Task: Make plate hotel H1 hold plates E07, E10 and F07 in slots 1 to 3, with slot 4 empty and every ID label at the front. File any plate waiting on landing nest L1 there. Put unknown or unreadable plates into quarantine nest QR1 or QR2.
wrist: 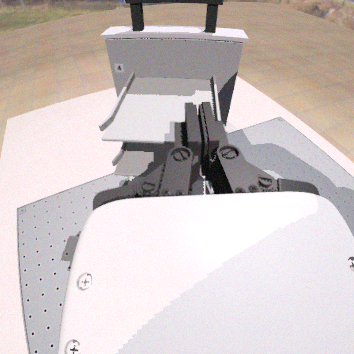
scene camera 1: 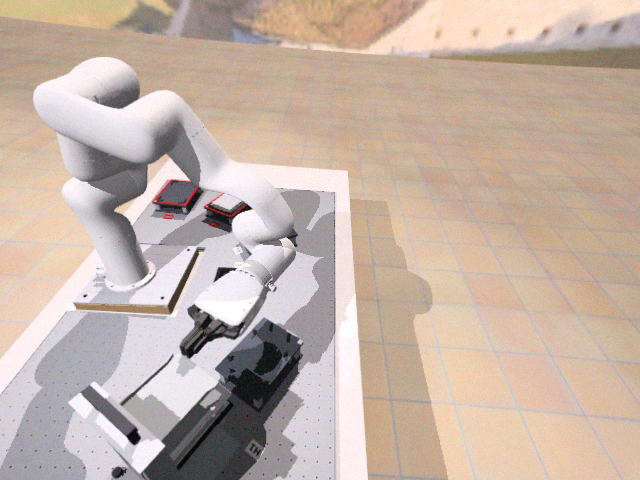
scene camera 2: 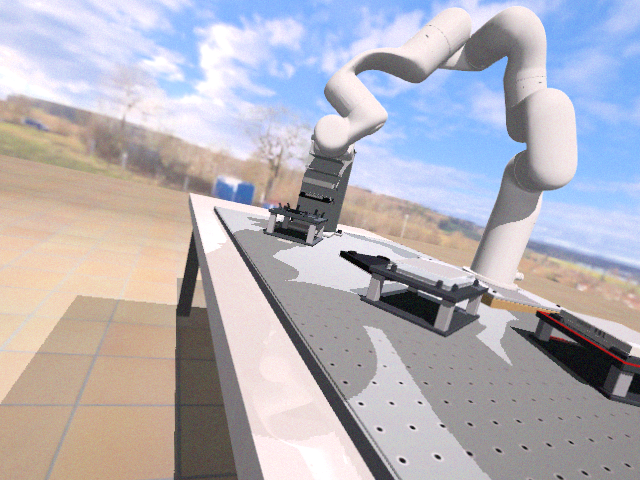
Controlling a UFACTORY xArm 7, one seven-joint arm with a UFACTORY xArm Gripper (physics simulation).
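Places are measured from the arm's base along level axes (x ahead, y left, z up), in metres.
Where they show: gripper, fingertip midpoint: (wrist: 196,120) (scene camera 1: 184,352); arm's base, link origin: (scene camera 1: 131,276) (scene camera 2: 488,280).
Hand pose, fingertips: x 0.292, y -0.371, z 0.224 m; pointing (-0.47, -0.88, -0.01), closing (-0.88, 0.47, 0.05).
Note:
Things, the pixels of their top centre, and the offset from my fingertips. "spot": a spot on its surface instead.
- pale plate, top centre: (scene camera 2: 435,267) dx +0.071, dy +0.567, dz -0.179 m
- dark nest, top centre: (scene camera 2: 435,270) dx +0.071, dy +0.567, dz -0.183 m
- dark raised nest with pegs, top centre: (scene camera 1: 260,350) (scene camera 2: 302,207) dx +0.103, dy +0.109, dz -0.167 m
- second red-edged nest, top centre: (scene camera 1: 178,190) dx -0.284, dy +0.787, dz -0.197 m
- flat black piece, surface spot: (scene camera 2: 361,259) spot: dx +0.039, dy +0.329, dz -0.231 m
Plate hotel H1 (scene camera 1: 117,435) (scene camera 2: 338,206) (wrist: 175,60) stands at the table's far end from the red nests. Its slot 4 shelf (scene camera 1: 165,395) (wrist: 142,115) shows no plate; the lower slots' contents and ID labels cannot be read. My gripper (scene camera 1: 187,350) (wrist: 196,120) is shut and empty, at the open side of the hotel, with its tips by the slot 4 shelf's right part in the wrist view. A pale plate (scene camera 2: 434,272) lies on a dark nest (scene camera 2: 444,315). Another plate (scene camera 1: 227,202) (scene camera 2: 602,330) lies on a red-edged nest (scene camera 2: 617,382). Nest names are unreadable.
A dark raised nest with pegs (scene camera 1: 261,361) (scene camera 2: 297,214) stands beside the hotel and carries no plate. A second red-edged nest (scene camera 1: 176,193) without a plate stands near the far corner. A flat black piece (scene camera 2: 361,259) lies beside the plate-bearing dark nest.

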